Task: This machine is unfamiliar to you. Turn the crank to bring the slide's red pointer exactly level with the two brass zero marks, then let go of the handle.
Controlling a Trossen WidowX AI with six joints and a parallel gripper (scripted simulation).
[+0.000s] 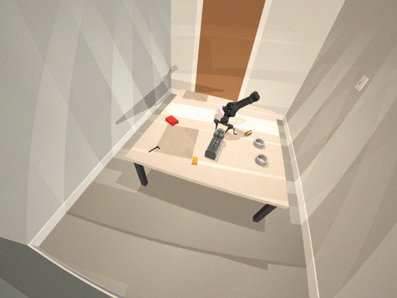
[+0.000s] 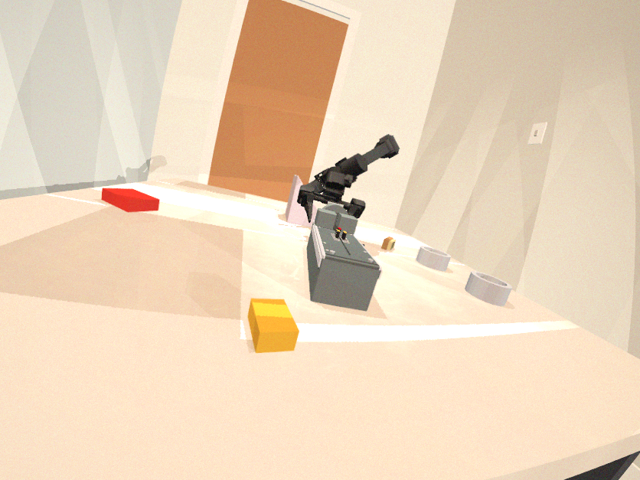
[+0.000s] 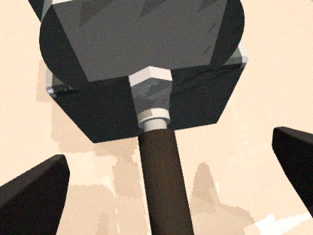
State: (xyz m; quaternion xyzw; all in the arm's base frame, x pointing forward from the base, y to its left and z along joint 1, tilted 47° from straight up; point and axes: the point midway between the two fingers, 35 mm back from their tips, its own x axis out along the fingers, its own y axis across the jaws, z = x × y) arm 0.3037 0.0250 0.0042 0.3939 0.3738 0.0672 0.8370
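The dark brown crank handle lies 20 mm behind my gripper tip and 10 mm to the left of it. Round my gripper tip: red pointer (140 mm ahead, 20 mm to the right, 20 mm above); yellow block (360 mm ahead, 140 mm to the right, 50 mm below); tan block (290 mm to the left, 140 mm behind, 40 mm below).
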